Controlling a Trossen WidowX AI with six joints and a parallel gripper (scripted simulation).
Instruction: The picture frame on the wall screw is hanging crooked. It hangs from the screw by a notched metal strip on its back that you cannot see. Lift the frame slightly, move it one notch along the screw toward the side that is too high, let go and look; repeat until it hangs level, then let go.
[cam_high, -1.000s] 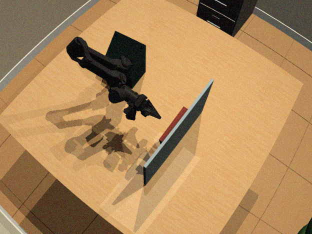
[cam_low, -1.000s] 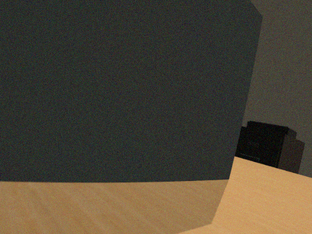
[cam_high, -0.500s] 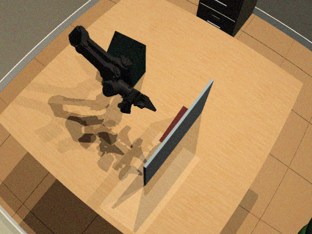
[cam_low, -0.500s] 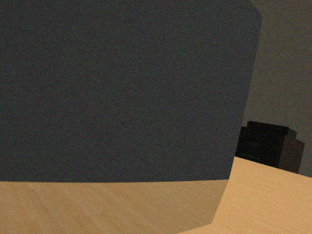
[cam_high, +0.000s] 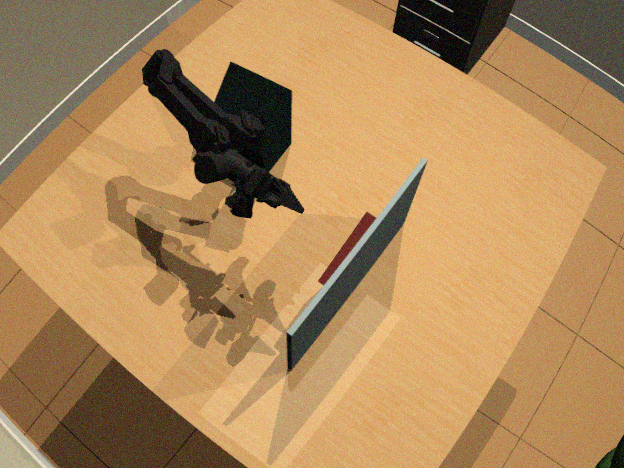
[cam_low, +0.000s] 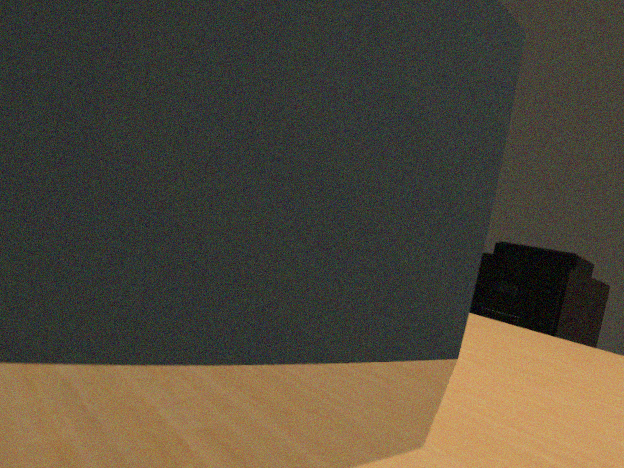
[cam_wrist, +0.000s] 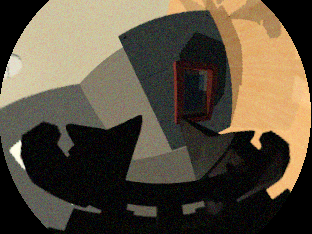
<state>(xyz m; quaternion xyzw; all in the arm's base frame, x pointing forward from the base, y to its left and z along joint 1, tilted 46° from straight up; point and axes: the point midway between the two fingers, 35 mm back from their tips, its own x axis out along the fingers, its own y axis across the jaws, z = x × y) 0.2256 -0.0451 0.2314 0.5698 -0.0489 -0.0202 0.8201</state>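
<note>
Now: the red picture frame 130 mm ahead of my gripper tip, 110 mm below it and 10 mm to the left of it. The rest, counted from my gripper tip: grey wall panel 140 mm ahead, 120 mm below.
</note>
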